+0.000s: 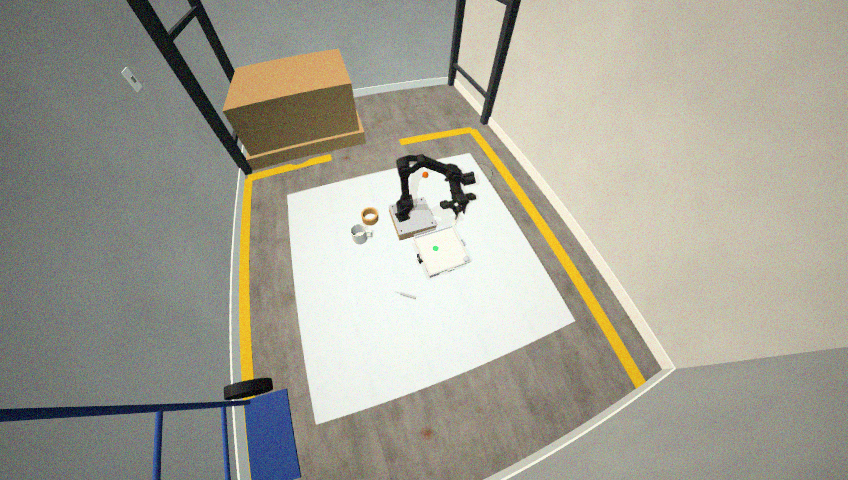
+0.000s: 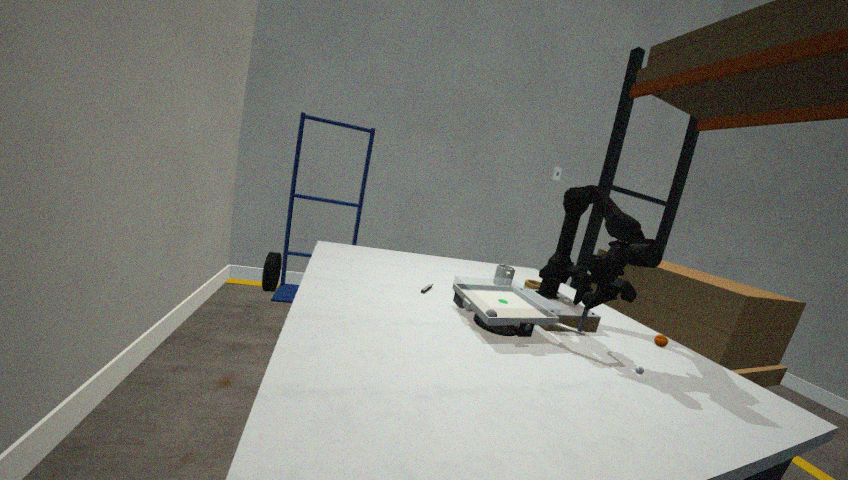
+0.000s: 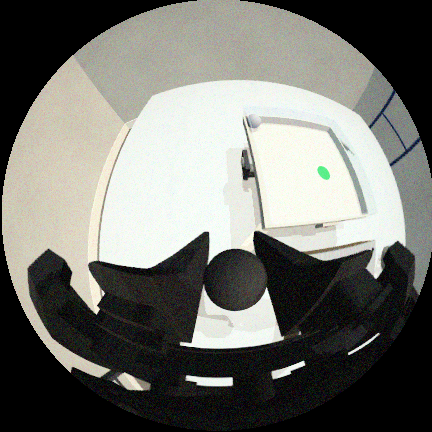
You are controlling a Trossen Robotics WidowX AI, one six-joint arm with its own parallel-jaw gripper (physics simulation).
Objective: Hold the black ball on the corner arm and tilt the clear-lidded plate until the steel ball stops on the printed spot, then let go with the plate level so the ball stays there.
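The white plate (image 1: 446,261) (image 2: 476,299) (image 3: 290,195) has raised clear-grey walls and stands on a dark base in front of the robot's base. Its printed green spot (image 1: 435,248) (image 2: 502,301) (image 3: 323,172) lies off centre. The steel ball (image 1: 466,259) (image 2: 490,313) (image 3: 254,121) rests in a plate corner, away from the spot. My gripper (image 1: 457,206) (image 2: 590,300) (image 3: 231,235) is shut on the black ball (image 3: 235,280), beside the plate. A thin post (image 2: 581,321) shows below the gripper. The ball mostly hides the corner arm; the plate's exact tilt is hard to tell.
A grey mug (image 1: 359,234) (image 2: 504,274) and a tan ring (image 1: 369,209) stand beside the robot's base. A pen (image 1: 407,295) (image 2: 426,288) lies beyond the plate. An orange ball (image 1: 425,174) (image 2: 660,340) and a small grey ball (image 2: 639,369) are on the table's arm side.
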